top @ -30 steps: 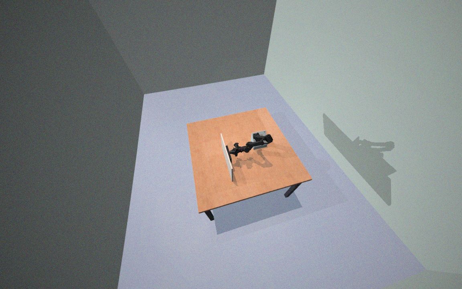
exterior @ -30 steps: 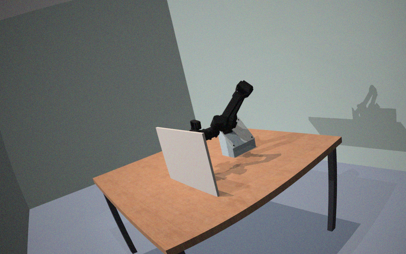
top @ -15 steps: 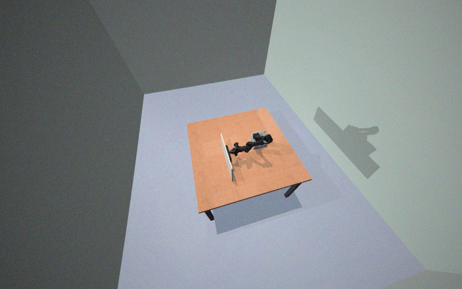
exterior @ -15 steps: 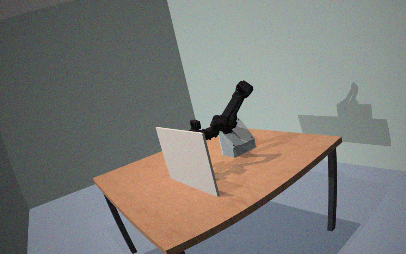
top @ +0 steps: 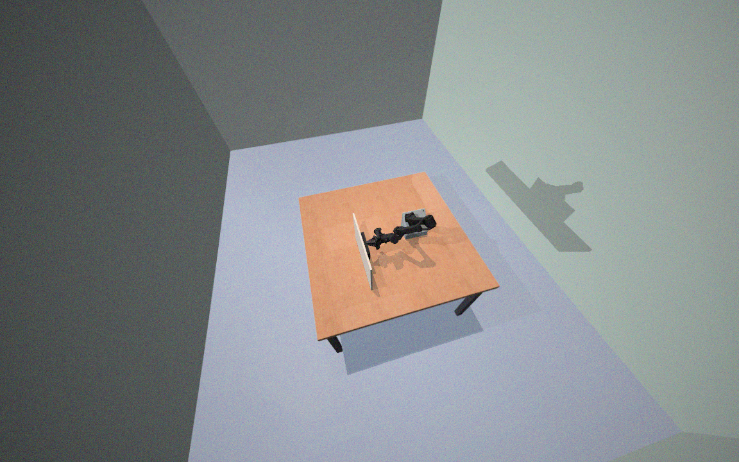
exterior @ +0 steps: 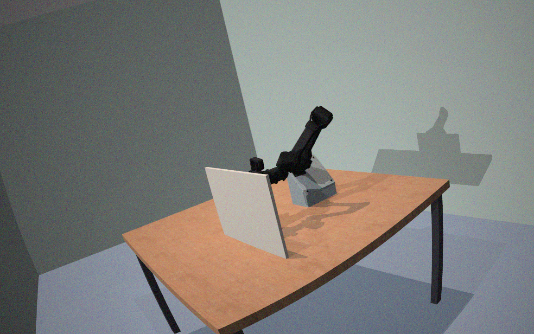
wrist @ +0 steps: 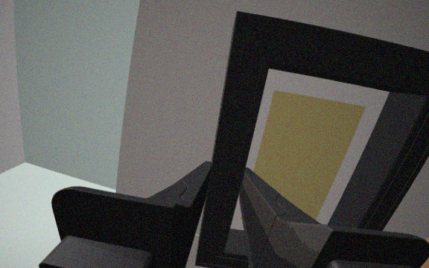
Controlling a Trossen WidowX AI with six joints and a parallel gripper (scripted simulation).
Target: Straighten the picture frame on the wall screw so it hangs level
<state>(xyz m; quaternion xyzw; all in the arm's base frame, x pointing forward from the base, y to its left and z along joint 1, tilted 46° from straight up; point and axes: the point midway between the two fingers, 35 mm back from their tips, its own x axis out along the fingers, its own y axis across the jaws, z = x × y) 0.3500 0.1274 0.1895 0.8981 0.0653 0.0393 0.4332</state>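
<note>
The picture frame is 10 mm ahead of my gripper tip, 10 mm to the right of it and 50 mm below it. From my gripper tip the other things lie so: wall panel 20 mm ahead, 10 mm to the left, 70 mm below.
</note>
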